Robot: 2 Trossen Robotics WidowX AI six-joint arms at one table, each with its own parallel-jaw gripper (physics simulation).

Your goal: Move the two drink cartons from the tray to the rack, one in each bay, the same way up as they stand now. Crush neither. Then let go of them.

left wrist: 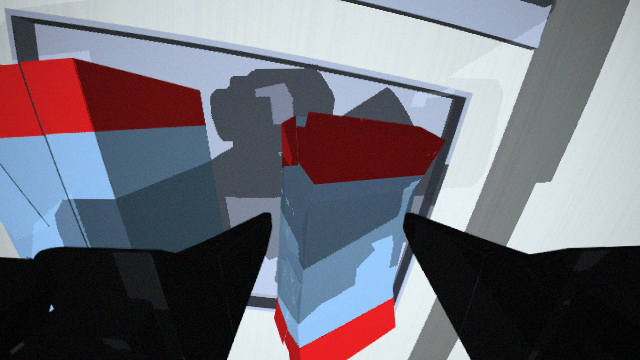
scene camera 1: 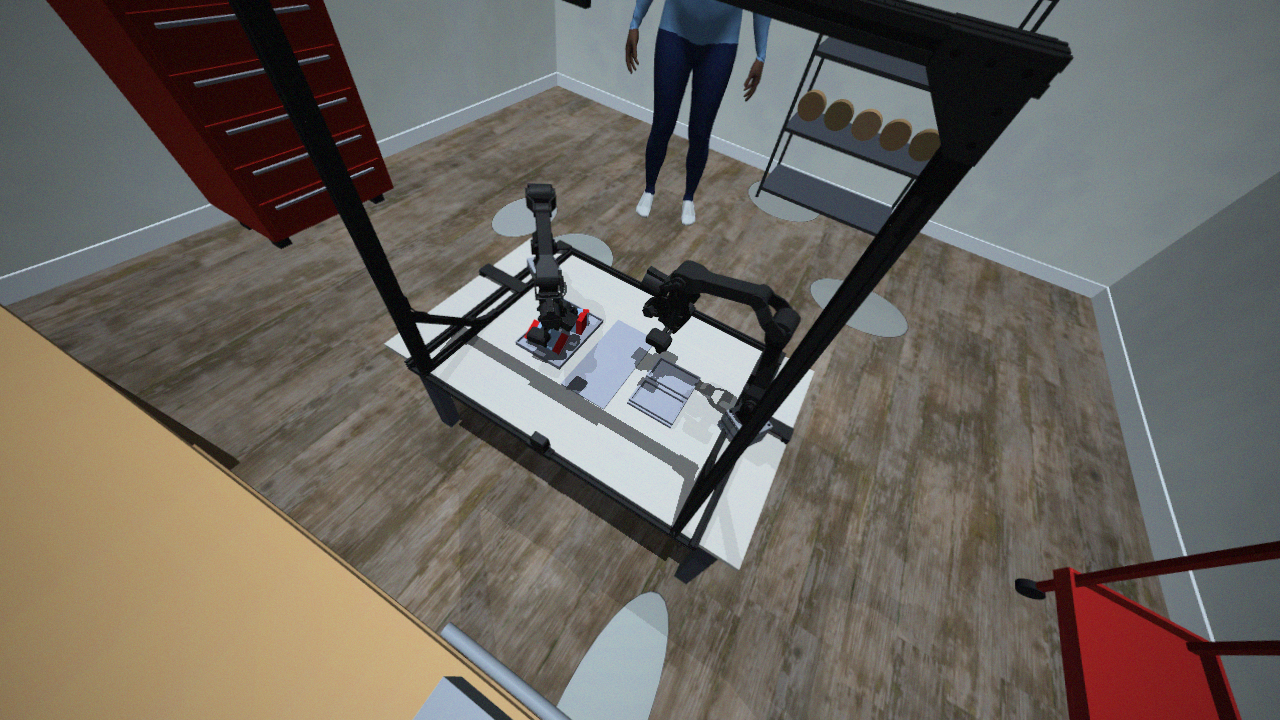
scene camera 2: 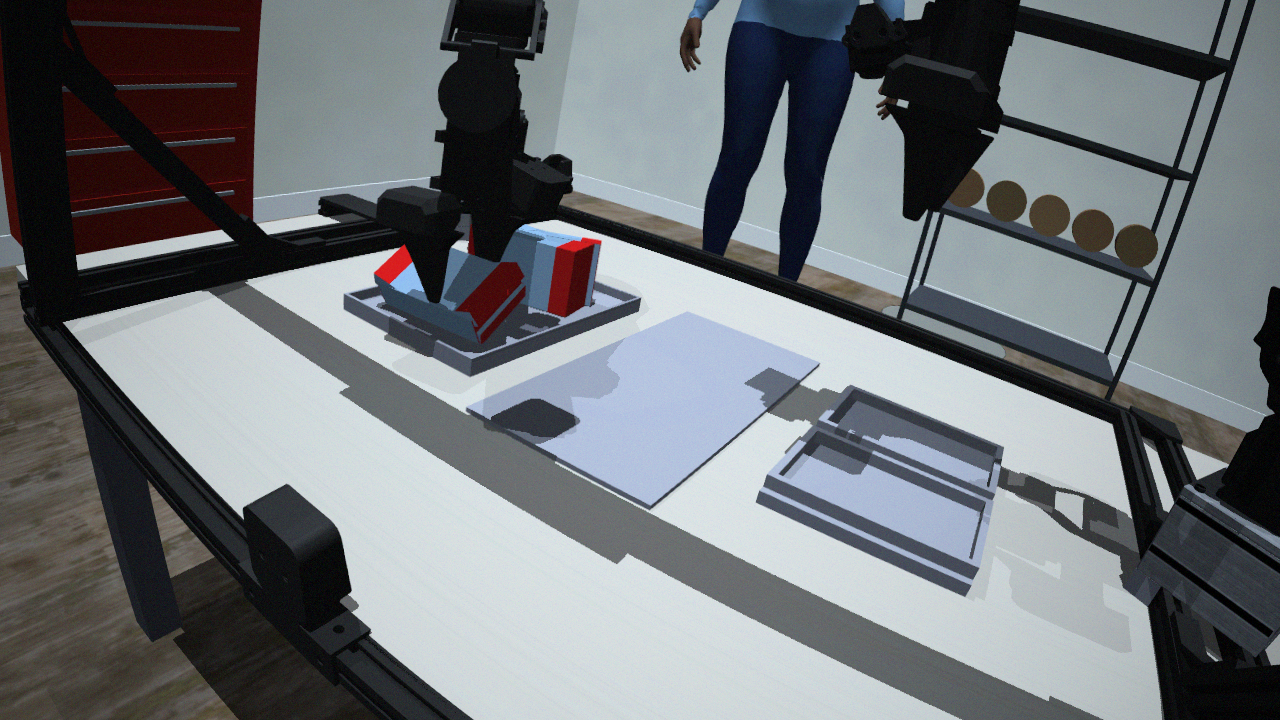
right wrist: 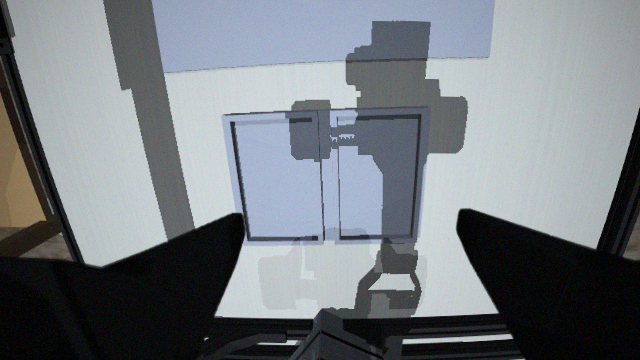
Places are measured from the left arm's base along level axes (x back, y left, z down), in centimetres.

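Pixels of known places: left gripper, fingertip midpoint: (left wrist: 338, 220) (scene camera 1: 550, 338) (scene camera 2: 460, 292); right gripper, fingertip midpoint: (scene camera 2: 921, 214) (right wrist: 349, 221); right arm's base at its link origin: (scene camera 2: 1267, 512).
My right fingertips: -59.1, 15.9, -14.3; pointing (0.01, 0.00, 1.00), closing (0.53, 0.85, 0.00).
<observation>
Behind a point stands the place of what it marks, as x, y, z.
Two blue cartons with red ends are in the grey tray (scene camera 1: 581, 343) {-36.8, -0.4, 4.3} (scene camera 2: 554, 337) {-37.7, -1.6, 4.9} (left wrist: 150, 36) {-33.6, 4.2, 4.1}. The far carton (scene camera 2: 572, 275) {-32.8, 1.3, 0.6} (left wrist: 155, 150) {-30.8, -0.9, 0.4} (scene camera 1: 582, 320) {-32.5, 1.6, -1.9} stands upright. The near carton (scene camera 2: 494, 300) {-38.3, -7.8, 1.0} (left wrist: 350, 215) {-34.1, -8.9, 0.2} (scene camera 1: 560, 342) {-37.4, -8.0, -0.1} looks tilted or creased; I cannot tell which. My left gripper (left wrist: 338, 220) {-33.0, -9.6, 2.3} (scene camera 2: 463, 277) {-33.0, -9.6, 2.3} (scene camera 1: 552, 324) {-33.0, -9.6, 2.3} is open, its fingertips on either side of the near carton, with a gap showing at both in the left wrist view. My right gripper (right wrist: 349, 221) {-59.1, 15.9, -14.3} (scene camera 1: 660, 324) {-59.1, 15.9, -14.3} is open and empty above the two-bay rack (scene camera 2: 868, 542) {-70.1, 8.2, 4.8} (right wrist: 329, 190) {-64.7, 18.1, 4.6} (scene camera 1: 651, 418) {-70.8, 8.4, 5.2}, whose bays are empty.
A flat pale blue mat (scene camera 2: 698, 385) {-47.5, 8.2, 5.2} (scene camera 1: 617, 349) {-43.0, 10.2, 5.2} (left wrist: 480, 20) {-47.0, -8.4, 5.2} (right wrist: 250, 35) {-54.6, 3.0, 5.2} lies between the tray and the rack. Black frame rails edge the table, with uprights rising at its sides. A black block (scene camera 2: 299, 555) {-68.7, -24.7, 0.5} sits on the front rail. A person (scene camera 1: 693, 89) stands beyond the table.
</observation>
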